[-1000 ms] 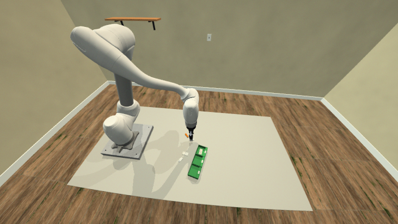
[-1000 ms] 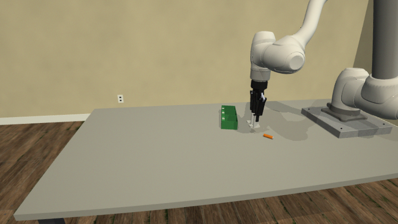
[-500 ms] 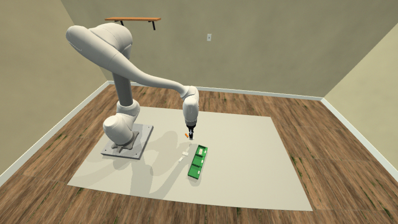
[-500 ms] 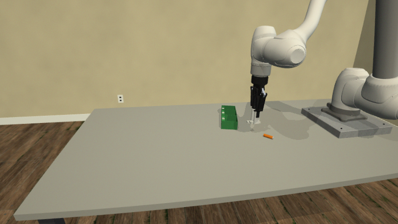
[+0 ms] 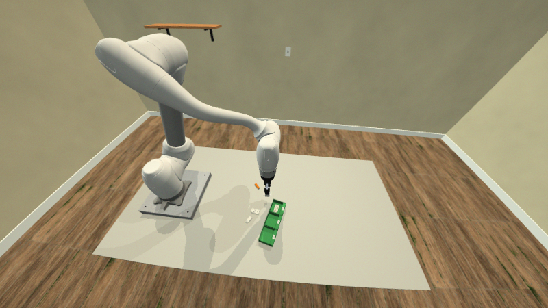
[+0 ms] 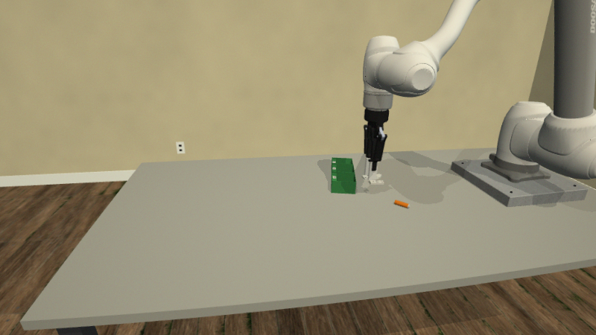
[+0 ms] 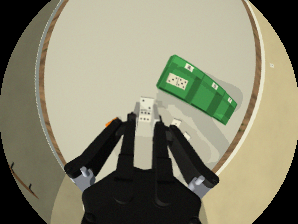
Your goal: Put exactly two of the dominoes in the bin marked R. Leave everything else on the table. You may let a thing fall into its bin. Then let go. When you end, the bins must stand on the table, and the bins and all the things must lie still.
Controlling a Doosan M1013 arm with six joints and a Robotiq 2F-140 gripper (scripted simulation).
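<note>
Now: the white domino 6 cm ahead of my hand, 7 cm to the right of it and 9 cm below it. Round my hand: white block: 11 cm behind, 15 cm to the right, 10 cm below; then orange cylinder: 8 cm behind, 9 cm to the left, 9 cm below.
</note>
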